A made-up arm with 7 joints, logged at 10 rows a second.
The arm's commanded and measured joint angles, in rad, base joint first. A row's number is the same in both.
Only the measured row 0 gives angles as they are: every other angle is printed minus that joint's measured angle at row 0.
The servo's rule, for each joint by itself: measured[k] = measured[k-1] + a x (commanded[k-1-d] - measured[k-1]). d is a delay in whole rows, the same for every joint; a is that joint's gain. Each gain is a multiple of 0.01, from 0.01 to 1. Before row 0 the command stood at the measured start. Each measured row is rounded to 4 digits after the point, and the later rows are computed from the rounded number. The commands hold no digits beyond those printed.
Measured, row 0:
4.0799 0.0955 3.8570 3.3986 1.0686 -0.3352 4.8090
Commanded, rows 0 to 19:
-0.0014 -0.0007 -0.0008 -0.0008 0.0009 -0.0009 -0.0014
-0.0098 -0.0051 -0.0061 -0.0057 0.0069 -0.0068 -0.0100
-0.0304 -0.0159 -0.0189 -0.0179 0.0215 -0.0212 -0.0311
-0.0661 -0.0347 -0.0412 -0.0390 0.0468 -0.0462 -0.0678
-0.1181 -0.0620 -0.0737 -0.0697 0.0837 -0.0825 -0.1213
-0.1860 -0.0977 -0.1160 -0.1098 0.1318 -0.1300 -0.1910
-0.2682 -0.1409 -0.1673 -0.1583 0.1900 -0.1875 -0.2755
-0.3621 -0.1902 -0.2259 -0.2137 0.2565 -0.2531 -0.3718
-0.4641 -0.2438 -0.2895 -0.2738 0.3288 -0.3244 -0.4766
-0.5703 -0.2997 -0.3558 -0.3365 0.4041 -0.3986 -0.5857
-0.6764 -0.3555 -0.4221 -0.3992 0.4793 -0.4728 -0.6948
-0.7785 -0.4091 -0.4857 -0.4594 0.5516 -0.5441 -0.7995
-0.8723 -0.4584 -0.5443 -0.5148 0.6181 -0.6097 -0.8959
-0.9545 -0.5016 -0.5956 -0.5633 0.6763 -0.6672 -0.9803
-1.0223 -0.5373 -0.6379 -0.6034 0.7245 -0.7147 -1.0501
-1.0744 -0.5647 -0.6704 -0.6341 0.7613 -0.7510 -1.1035
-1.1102 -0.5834 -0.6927 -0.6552 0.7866 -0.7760 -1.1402
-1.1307 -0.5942 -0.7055 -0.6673 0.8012 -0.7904 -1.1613
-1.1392 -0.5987 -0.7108 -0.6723 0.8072 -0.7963 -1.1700
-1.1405 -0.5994 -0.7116 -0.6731 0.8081 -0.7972 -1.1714
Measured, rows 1 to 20:
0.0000 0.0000 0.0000 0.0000 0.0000 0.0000 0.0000
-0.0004 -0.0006 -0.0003 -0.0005 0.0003 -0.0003 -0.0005
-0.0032 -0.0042 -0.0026 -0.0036 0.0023 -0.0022 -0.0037
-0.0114 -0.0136 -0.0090 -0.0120 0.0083 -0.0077 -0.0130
-0.0278 -0.0305 -0.0216 -0.0279 0.0202 -0.0189 -0.0316
-0.0549 -0.0557 -0.0419 -0.0526 0.0399 -0.0373 -0.0621
-0.0942 -0.0893 -0.0708 -0.0863 0.0684 -0.0642 -0.1059
-0.1464 -0.1306 -0.1084 -0.1288 0.1061 -0.1000 -0.1636
-0.2111 -0.1783 -0.1542 -0.1789 0.1527 -0.1444 -0.2344
-0.2870 -0.2307 -0.2070 -0.2349 0.2073 -0.1966 -0.3167
-0.3720 -0.2859 -0.2650 -0.2948 0.2683 -0.2552 -0.4082
-0.4633 -0.3416 -0.3263 -0.3564 0.3337 -0.3183 -0.5056
-0.5579 -0.3956 -0.3885 -0.4172 0.4012 -0.3838 -0.6055
-0.6522 -0.4458 -0.4493 -0.4748 0.4684 -0.4493 -0.7042
-0.7429 -0.4904 -0.5064 -0.5270 0.5328 -0.5125 -0.7981
-0.8267 -0.5279 -0.5577 -0.5721 0.5922 -0.5711 -0.8838
-0.9010 -0.5573 -0.6017 -0.6087 0.6446 -0.6233 -0.9585
-0.9638 -0.5782 -0.6372 -0.6361 0.6886 -0.6676 -1.0203
-1.0139 -0.5910 -0.6638 -0.6545 0.7235 -0.7032 -1.0682
-1.0515 -0.5972 -0.6821 -0.6650 0.7494 -0.7302 -1.1028
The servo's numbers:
d 1
a 0.30 0.80 0.39 0.59 0.31 0.29 0.34

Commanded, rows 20 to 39:
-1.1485 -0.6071 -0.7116 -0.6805 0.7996 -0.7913 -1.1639
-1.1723 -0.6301 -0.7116 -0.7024 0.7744 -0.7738 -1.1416
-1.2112 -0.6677 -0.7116 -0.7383 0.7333 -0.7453 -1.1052
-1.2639 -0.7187 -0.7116 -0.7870 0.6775 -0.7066 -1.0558
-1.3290 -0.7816 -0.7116 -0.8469 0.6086 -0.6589 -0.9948
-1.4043 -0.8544 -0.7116 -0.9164 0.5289 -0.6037 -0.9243
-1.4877 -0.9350 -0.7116 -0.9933 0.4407 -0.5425 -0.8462
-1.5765 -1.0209 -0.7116 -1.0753 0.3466 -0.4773 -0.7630
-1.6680 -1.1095 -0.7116 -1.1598 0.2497 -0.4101 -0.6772
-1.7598 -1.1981 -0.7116 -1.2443 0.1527 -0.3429 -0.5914
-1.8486 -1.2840 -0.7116 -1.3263 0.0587 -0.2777 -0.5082
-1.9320 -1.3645 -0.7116 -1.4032 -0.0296 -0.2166 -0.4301
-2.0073 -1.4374 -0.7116 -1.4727 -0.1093 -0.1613 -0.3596
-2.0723 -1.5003 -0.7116 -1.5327 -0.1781 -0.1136 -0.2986
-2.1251 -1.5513 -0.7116 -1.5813 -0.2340 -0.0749 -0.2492
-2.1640 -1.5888 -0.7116 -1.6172 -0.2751 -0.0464 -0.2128
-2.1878 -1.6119 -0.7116 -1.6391 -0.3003 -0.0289 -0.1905
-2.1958 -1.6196 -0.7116 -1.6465 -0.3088 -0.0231 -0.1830
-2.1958 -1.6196 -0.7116 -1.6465 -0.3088 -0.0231 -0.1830
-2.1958 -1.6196 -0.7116 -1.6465 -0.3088 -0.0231 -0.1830
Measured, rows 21 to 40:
-1.0782 -0.5990 -0.6936 -0.6698 0.7676 -0.7496 -1.1261
-1.0993 -0.6055 -0.7006 -0.6761 0.7775 -0.7617 -1.1390
-1.1212 -0.6252 -0.7049 -0.6916 0.7765 -0.7652 -1.1399
-1.1482 -0.6592 -0.7075 -0.7192 0.7631 -0.7594 -1.1281
-1.1829 -0.7068 -0.7091 -0.7592 0.7366 -0.7441 -1.1035
-1.2267 -0.7666 -0.7101 -0.8109 0.6969 -0.7194 -1.0665
-1.2800 -0.8368 -0.7107 -0.8731 0.6448 -0.6858 -1.0182
-1.3423 -0.9154 -0.7111 -0.9440 0.5815 -0.6442 -0.9597
-1.4126 -0.9998 -0.7113 -1.0215 0.5087 -0.5958 -0.8928
-1.4892 -1.0876 -0.7114 -1.1031 0.4284 -0.5419 -0.8195
-1.5704 -1.1760 -0.7115 -1.1864 0.3429 -0.4842 -0.7419
-1.6539 -1.2624 -0.7115 -1.2689 0.2548 -0.4243 -0.6624
-1.7373 -1.3441 -0.7115 -1.3481 0.1666 -0.3641 -0.5834
-1.8183 -1.4187 -0.7115 -1.4216 0.0811 -0.3053 -0.5073
-1.8945 -1.4840 -0.7115 -1.4871 0.0007 -0.2497 -0.4363
-1.9637 -1.5378 -0.7115 -1.5427 -0.0721 -0.1990 -0.3727
-2.0238 -1.5786 -0.7115 -1.5867 -0.1350 -0.1547 -0.3183
-2.0730 -1.6052 -0.7115 -1.6176 -0.1862 -0.1182 -0.2748
-2.1098 -1.6167 -0.7115 -1.6347 -0.2242 -0.0906 -0.2436
-2.1356 -1.6190 -0.7115 -1.6417 -0.2504 -0.0710 -0.2230

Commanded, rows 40 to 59:
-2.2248 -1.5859 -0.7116 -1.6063 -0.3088 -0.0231 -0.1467
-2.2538 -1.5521 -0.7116 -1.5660 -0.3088 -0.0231 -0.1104
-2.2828 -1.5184 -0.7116 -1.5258 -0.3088 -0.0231 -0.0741
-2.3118 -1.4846 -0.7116 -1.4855 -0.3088 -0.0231 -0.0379
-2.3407 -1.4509 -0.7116 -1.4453 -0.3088 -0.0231 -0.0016
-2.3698 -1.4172 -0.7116 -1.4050 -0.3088 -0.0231 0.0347
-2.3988 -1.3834 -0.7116 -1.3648 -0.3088 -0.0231 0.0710
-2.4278 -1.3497 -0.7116 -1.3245 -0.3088 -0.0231 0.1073
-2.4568 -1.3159 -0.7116 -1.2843 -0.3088 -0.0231 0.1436
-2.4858 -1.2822 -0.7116 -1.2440 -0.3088 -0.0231 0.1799
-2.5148 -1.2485 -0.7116 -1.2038 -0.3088 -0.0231 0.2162
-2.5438 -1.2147 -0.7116 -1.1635 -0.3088 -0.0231 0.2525
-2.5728 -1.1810 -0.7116 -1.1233 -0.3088 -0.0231 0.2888
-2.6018 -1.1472 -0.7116 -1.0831 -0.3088 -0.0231 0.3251
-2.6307 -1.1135 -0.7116 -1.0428 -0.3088 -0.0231 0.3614
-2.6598 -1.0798 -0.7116 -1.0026 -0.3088 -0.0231 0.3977
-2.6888 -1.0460 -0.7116 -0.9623 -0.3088 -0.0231 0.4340
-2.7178 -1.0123 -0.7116 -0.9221 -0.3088 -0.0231 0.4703
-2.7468 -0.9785 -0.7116 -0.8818 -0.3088 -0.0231 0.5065
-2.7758 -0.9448 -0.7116 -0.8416 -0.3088 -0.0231 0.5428
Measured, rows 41 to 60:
-2.1537 -1.6195 -0.7115 -1.6445 -0.2685 -0.0571 -0.2094
-2.1750 -1.5926 -0.7115 -1.6220 -0.2810 -0.0472 -0.1881
-2.1986 -1.5602 -0.7115 -1.5890 -0.2896 -0.0402 -0.1617
-2.2239 -1.5268 -0.7115 -1.5517 -0.2956 -0.0352 -0.1319
-2.2503 -1.4930 -0.7115 -1.5126 -0.2997 -0.0317 -0.0999
-2.2774 -1.4593 -0.7115 -1.4729 -0.3025 -0.0292 -0.0665
-2.3051 -1.4256 -0.7115 -1.4328 -0.3045 -0.0274 -0.0321
-2.3332 -1.3918 -0.7115 -1.3927 -0.3058 -0.0262 0.0030
-2.3616 -1.3581 -0.7115 -1.3525 -0.3067 -0.0253 0.0385
-2.3902 -1.3243 -0.7115 -1.3123 -0.3074 -0.0247 0.0742
-2.4189 -1.2906 -0.7115 -1.2720 -0.3078 -0.0242 0.1101
-2.4477 -1.2569 -0.7115 -1.2318 -0.3081 -0.0239 0.1462
-2.4765 -1.2231 -0.7115 -1.1915 -0.3083 -0.0237 0.1823
-2.5054 -1.1894 -0.7115 -1.1513 -0.3085 -0.0235 0.2185
-2.5343 -1.1556 -0.7115 -1.1111 -0.3086 -0.0234 0.2547
-2.5632 -1.1219 -0.7115 -1.0708 -0.3087 -0.0233 0.2910
-2.5922 -1.0882 -0.7115 -1.0306 -0.3087 -0.0232 0.3273
-2.6212 -1.0544 -0.7115 -0.9903 -0.3087 -0.0232 0.3636
-2.6502 -1.0207 -0.7115 -0.9501 -0.3087 -0.0232 0.3999
-2.6792 -0.9869 -0.7115 -0.9098 -0.3087 -0.0232 0.4361

